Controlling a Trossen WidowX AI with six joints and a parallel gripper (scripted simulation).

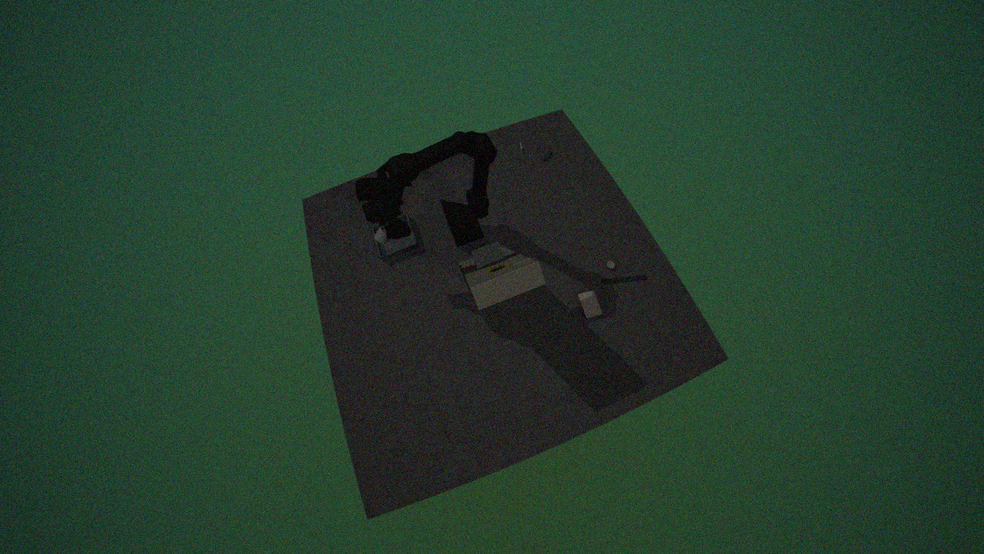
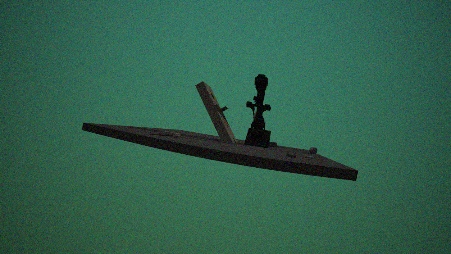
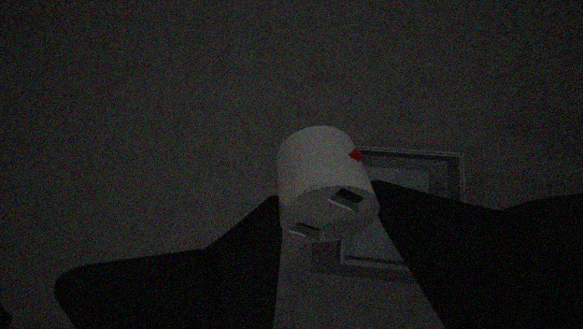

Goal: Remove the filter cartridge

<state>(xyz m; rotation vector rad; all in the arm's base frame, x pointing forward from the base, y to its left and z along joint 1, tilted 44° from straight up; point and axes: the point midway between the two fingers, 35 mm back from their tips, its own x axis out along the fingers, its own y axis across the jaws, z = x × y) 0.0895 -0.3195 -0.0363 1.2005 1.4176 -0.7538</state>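
My gripper tip is now 21 cm above the blue-grey tray, 11 cm past it and 2 cm to the left of it. The rest, counted from my gripper tip: round white filter cartridge: right at my gripper tip.
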